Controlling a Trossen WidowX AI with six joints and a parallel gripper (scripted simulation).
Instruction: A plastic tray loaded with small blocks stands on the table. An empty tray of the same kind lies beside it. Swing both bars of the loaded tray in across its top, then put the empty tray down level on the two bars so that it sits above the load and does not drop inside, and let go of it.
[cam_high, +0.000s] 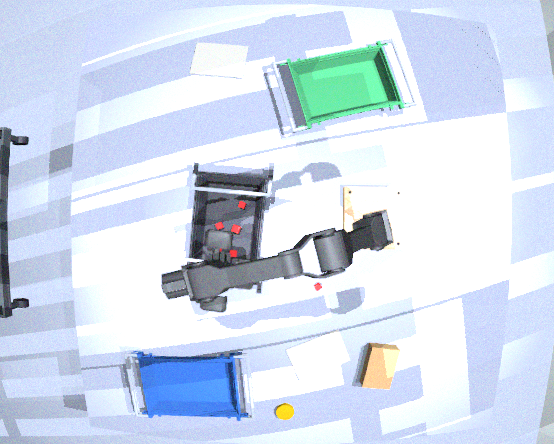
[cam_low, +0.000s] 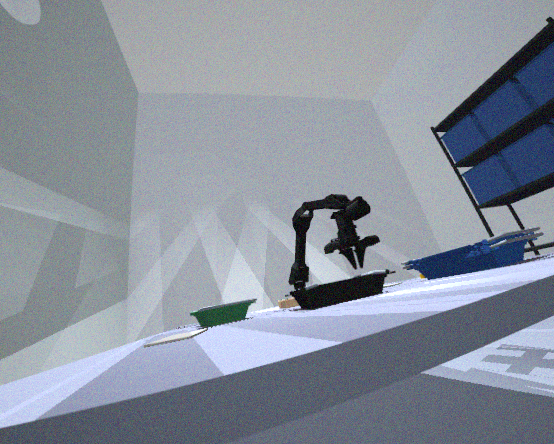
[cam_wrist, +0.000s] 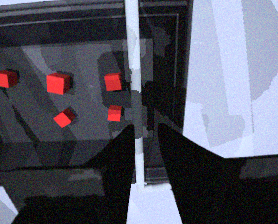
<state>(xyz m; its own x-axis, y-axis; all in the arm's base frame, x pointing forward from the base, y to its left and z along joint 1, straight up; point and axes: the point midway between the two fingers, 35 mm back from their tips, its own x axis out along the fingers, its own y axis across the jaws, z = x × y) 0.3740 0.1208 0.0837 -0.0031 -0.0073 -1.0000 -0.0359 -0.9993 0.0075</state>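
The green tray is 500 mm to the right of my gripper tip, 280 mm behind it and 40 mm below it. Round my gripper tip: yellow disc (420 mm to the left, 190 mm behind, 80 mm below); then red block (240 mm behind, 80 mm below, 40 mm to the left); then tan box (430 mm behind, 260 mm to the left, 60 mm below).
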